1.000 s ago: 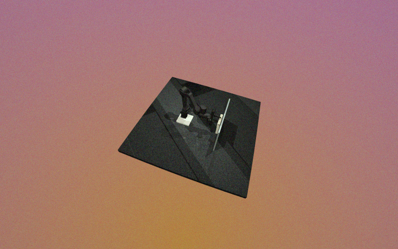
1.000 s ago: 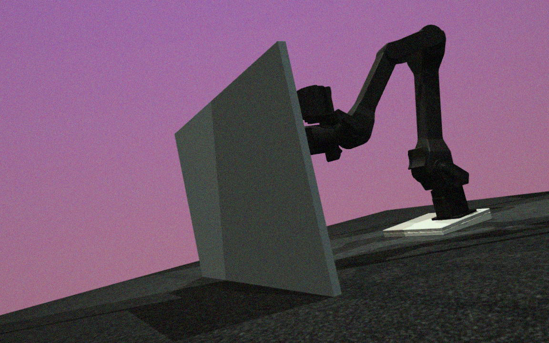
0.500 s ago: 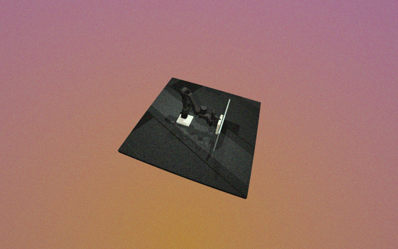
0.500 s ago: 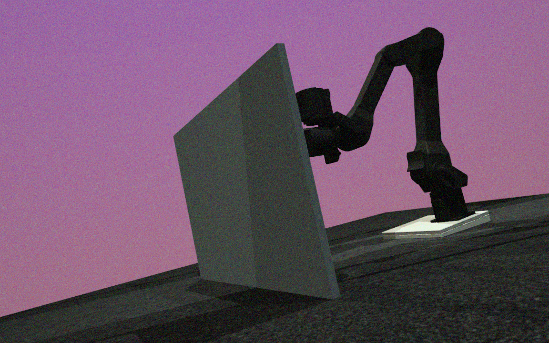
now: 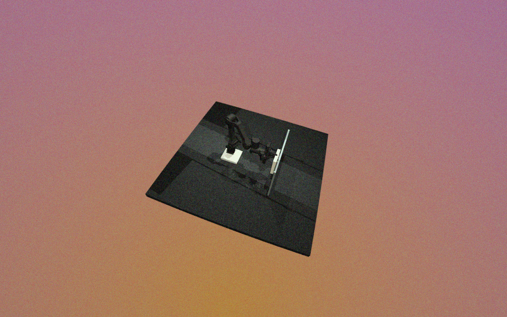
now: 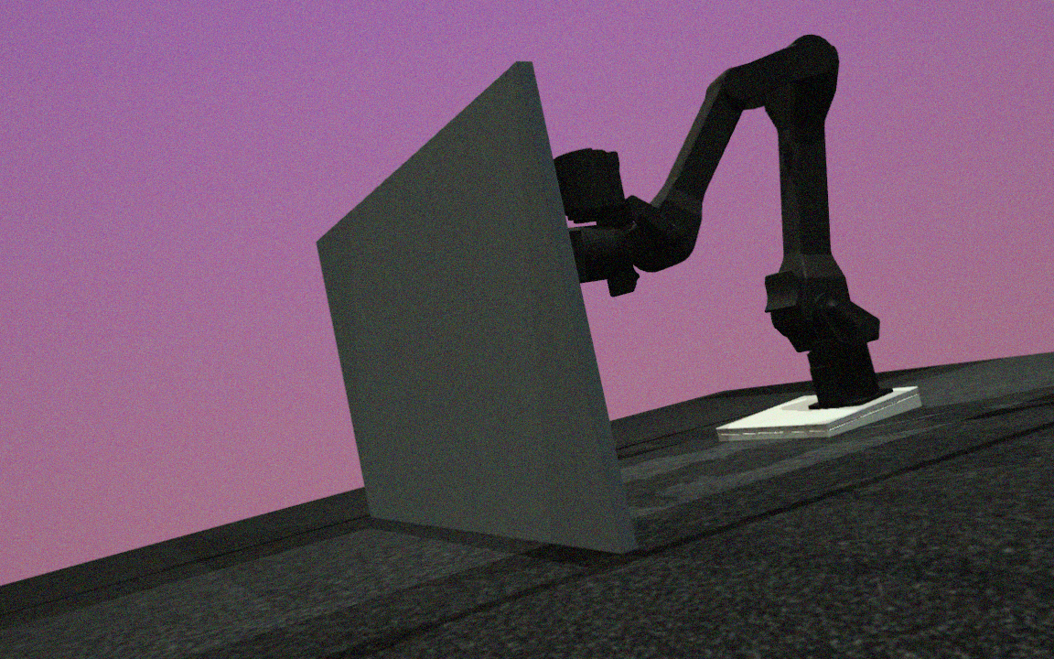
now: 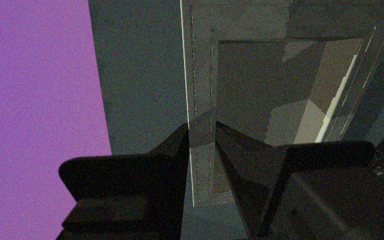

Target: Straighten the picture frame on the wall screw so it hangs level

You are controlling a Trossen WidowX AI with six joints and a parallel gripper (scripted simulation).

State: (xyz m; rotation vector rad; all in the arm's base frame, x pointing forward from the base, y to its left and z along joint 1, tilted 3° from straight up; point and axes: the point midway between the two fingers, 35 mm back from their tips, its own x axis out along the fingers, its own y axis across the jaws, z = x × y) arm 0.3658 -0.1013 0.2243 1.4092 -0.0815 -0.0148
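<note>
The picture frame lies 50 mm below my gripper tip, 10 mm to the right of it and 10 mm ahead of it. Round my gripper tip: wall panel (70 mm below, 20 mm ahead, 10 mm to the left).
</note>
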